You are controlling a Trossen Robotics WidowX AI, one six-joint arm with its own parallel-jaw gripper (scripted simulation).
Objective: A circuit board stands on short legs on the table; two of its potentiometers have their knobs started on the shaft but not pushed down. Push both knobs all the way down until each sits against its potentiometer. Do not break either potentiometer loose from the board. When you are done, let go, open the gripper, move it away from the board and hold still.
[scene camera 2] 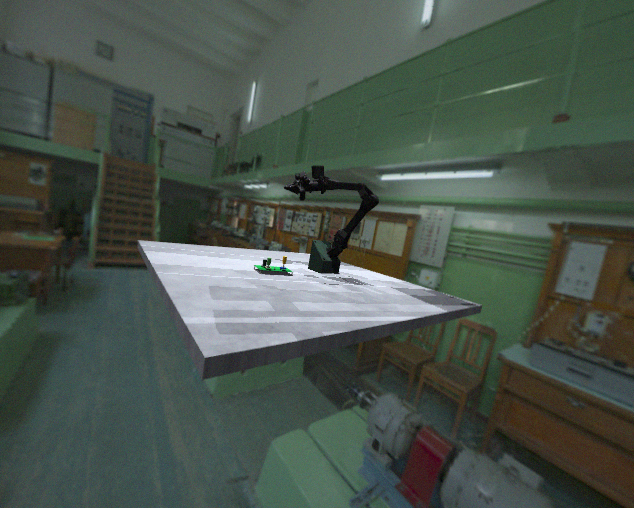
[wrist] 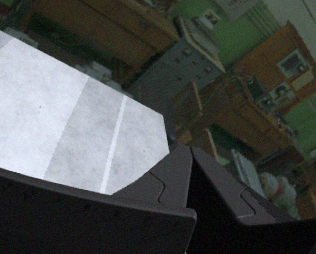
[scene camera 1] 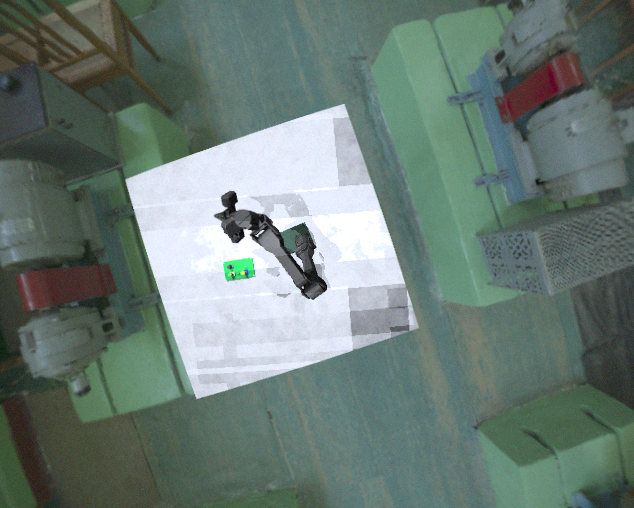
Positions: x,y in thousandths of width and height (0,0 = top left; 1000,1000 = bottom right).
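Scene camera 1 shows me my gripper (scene camera 1: 338,424), and it is shut. In the wrist view there is my gripper (wrist: 590,620) again, holding nothing.
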